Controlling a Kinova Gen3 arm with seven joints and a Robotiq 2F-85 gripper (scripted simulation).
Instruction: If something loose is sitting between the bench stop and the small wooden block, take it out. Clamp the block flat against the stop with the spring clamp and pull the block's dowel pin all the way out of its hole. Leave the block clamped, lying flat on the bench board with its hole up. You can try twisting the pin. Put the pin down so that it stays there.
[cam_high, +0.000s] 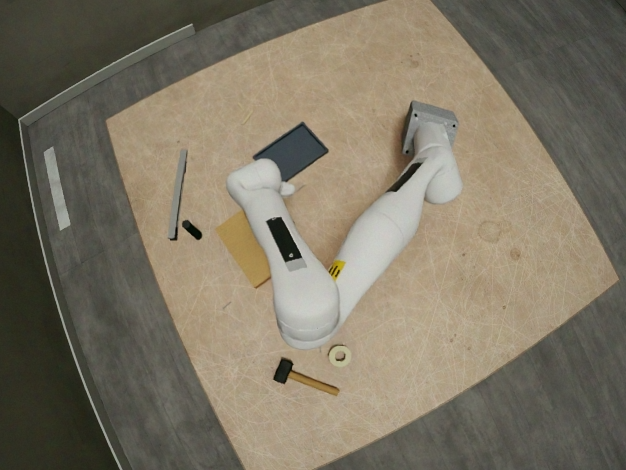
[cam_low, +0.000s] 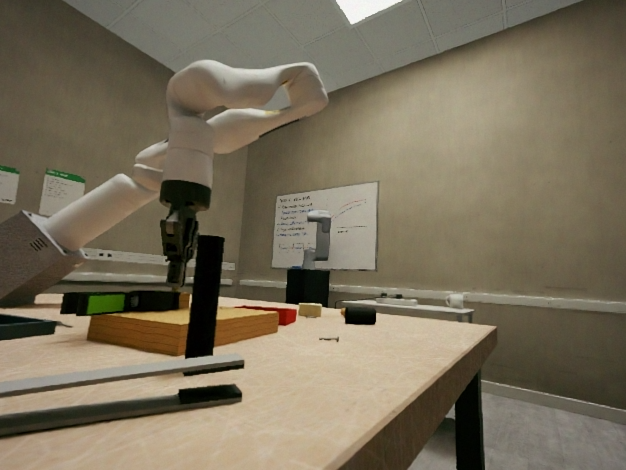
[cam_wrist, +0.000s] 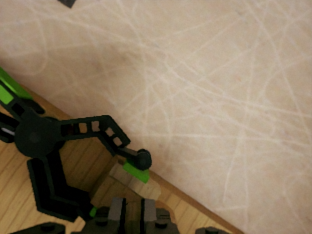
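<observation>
Right now the dowel pin is 2 cm below my hand. From my hand the other things lie so: wooden bench board: 6 cm below, 5 cm ahead, 2 cm to the left; then small wooden block: 4 cm below; then red block: 19 cm to the left, 8 cm below, 5 cm behind.
</observation>
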